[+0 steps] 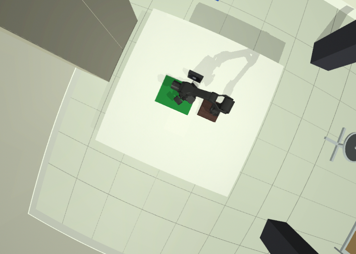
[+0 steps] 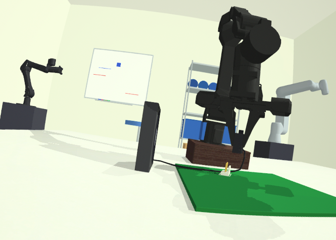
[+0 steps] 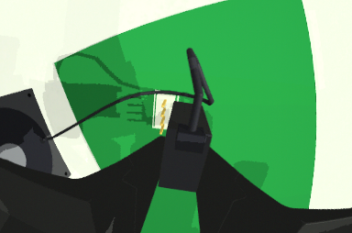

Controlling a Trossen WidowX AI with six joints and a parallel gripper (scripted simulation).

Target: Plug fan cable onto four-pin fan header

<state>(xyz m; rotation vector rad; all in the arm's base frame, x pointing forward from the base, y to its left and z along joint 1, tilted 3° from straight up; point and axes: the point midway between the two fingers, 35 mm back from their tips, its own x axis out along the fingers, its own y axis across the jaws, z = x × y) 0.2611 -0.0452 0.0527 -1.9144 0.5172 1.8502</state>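
My gripper tip is now 1 cm past the white four-pin fan header, 1 cm to the left of it and 6 cm above it. Also, from my gripper tip: green board (7 cm ahead, 8 cm below); then black plug (1 cm behind, 1 cm above); then black fan (3 cm behind, 17 cm to the right).
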